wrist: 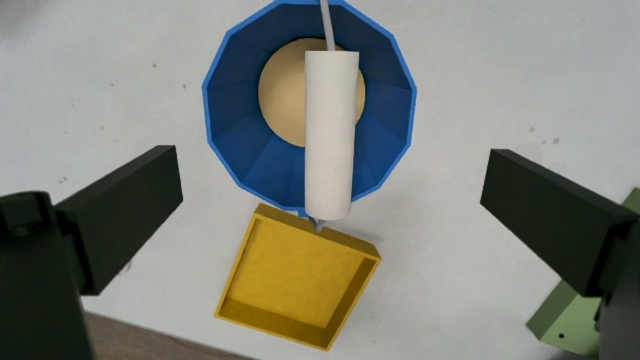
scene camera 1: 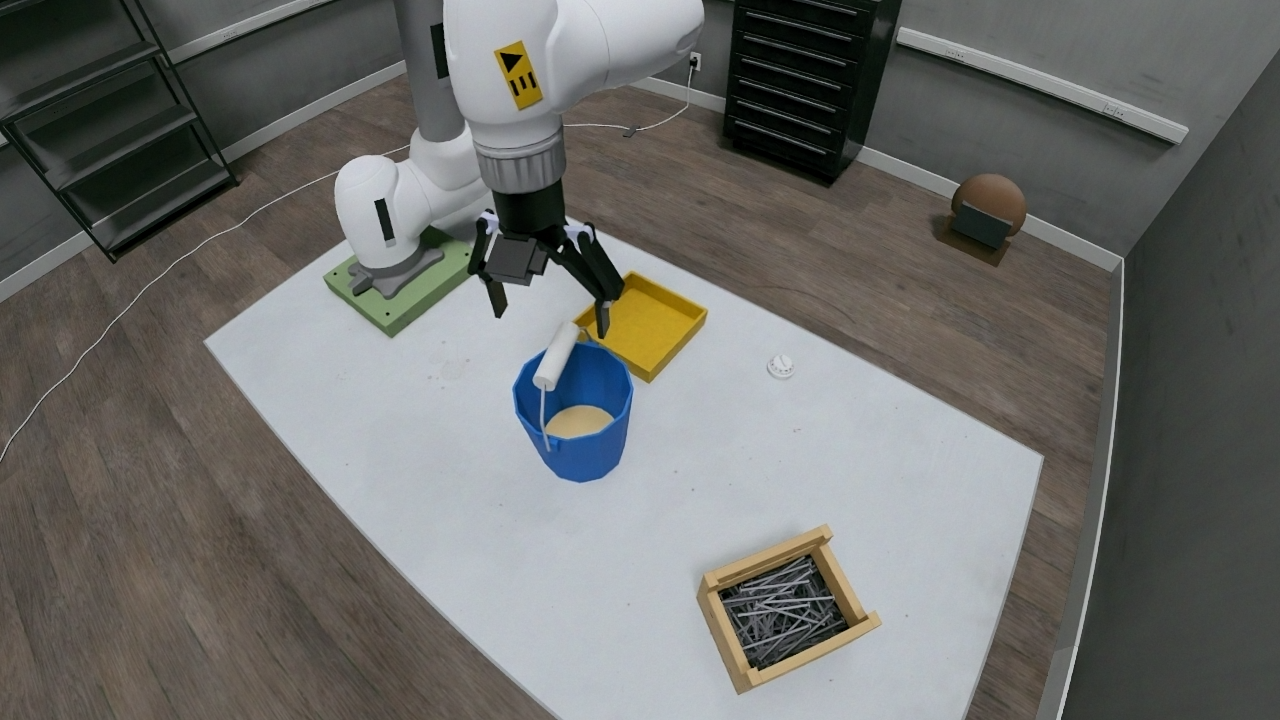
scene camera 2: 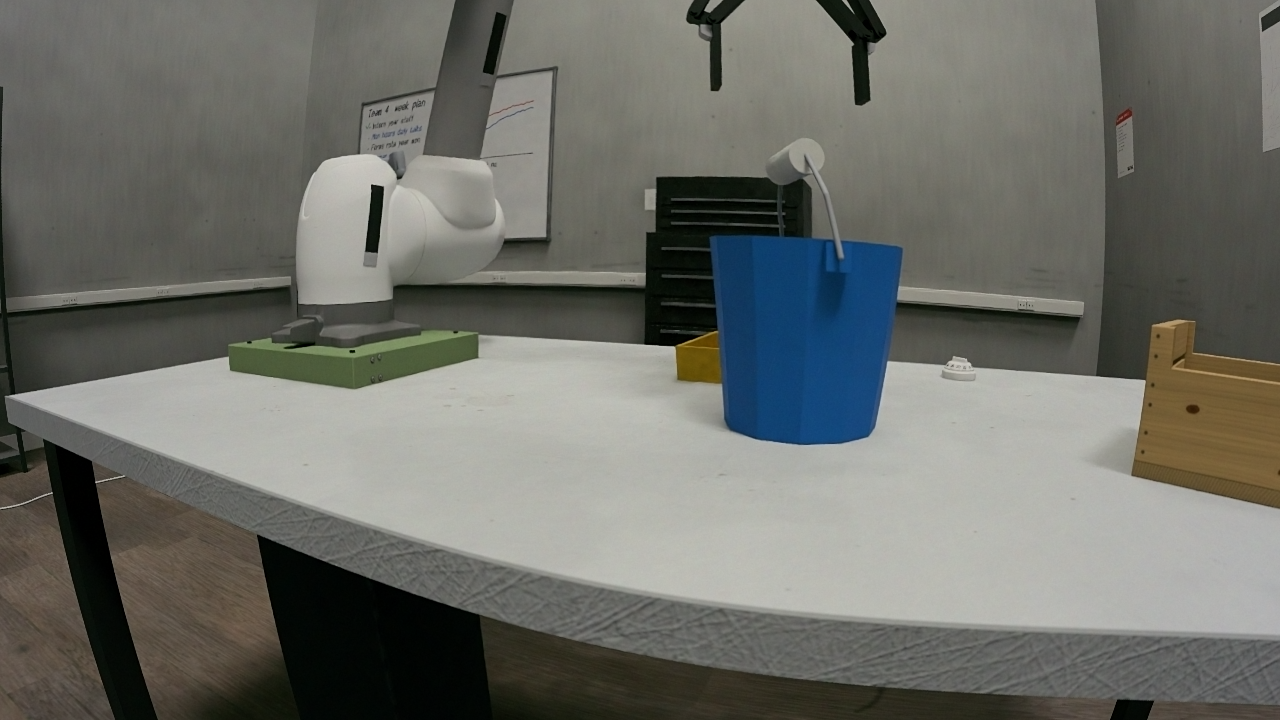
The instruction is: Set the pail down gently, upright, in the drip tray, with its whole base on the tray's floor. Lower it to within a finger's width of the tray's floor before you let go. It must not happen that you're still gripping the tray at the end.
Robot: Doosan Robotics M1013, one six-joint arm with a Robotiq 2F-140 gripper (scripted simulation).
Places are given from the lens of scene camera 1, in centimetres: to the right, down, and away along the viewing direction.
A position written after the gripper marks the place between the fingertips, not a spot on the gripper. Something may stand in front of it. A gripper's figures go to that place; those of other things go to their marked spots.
gripper (scene camera 1: 551,321): -12, -5, 72
yellow drip tray (scene camera 1: 649,325): 2, -7, 114
blue pail (scene camera 1: 594,393): -8, 6, 96
The marked spots on the yellow drip tray and the blue pail are 24 cm apart.
